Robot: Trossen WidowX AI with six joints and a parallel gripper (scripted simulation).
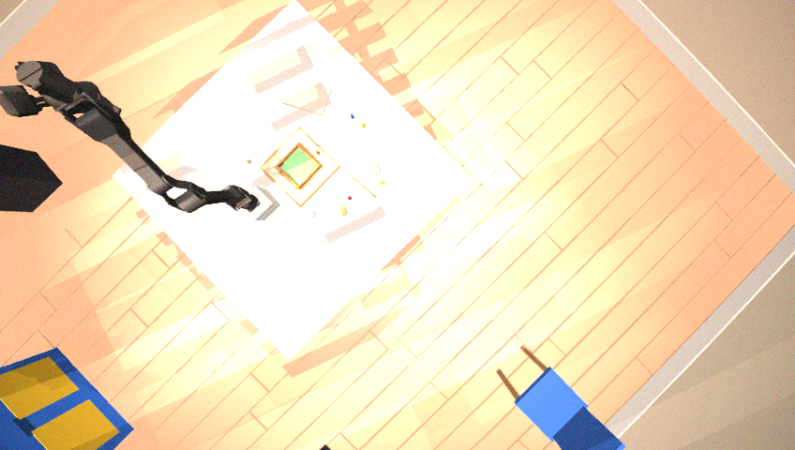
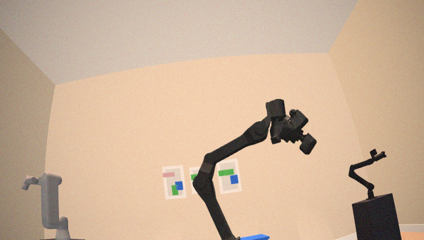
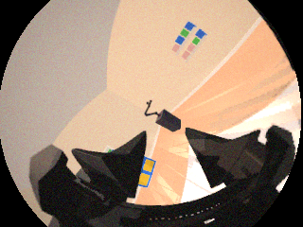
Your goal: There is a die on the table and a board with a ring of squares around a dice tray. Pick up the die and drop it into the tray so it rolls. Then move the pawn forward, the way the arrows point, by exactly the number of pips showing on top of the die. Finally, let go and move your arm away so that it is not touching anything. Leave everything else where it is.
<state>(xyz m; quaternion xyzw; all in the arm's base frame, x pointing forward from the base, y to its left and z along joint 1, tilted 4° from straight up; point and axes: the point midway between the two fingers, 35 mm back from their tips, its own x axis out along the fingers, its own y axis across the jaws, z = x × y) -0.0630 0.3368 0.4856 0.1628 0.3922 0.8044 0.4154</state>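
Now: the green dice tray 32 cm ahead of my gripper tip, 36 cm to the right of it and 56 cm below it. Round my gripper tip: blue pawn 69 cm ahead, 35 cm to the right, 55 cm below; red pawn 40 cm ahead, 64 cm to the right, 55 cm below.
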